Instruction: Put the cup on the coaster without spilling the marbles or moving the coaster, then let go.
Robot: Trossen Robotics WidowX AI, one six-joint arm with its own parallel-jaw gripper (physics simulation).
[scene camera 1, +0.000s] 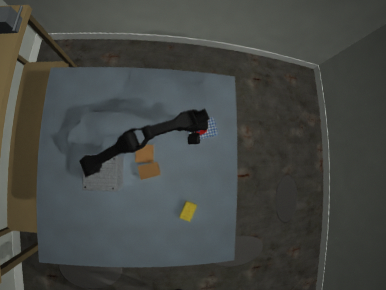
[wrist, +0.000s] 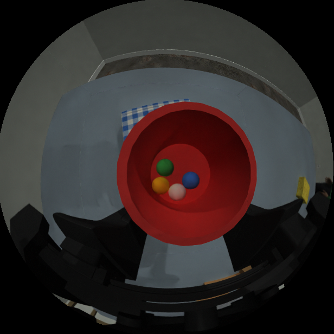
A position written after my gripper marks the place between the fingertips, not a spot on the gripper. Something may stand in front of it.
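Note:
Through the wrist view I can see a red cup (wrist: 196,137), and my gripper (wrist: 182,193) is visible there too.

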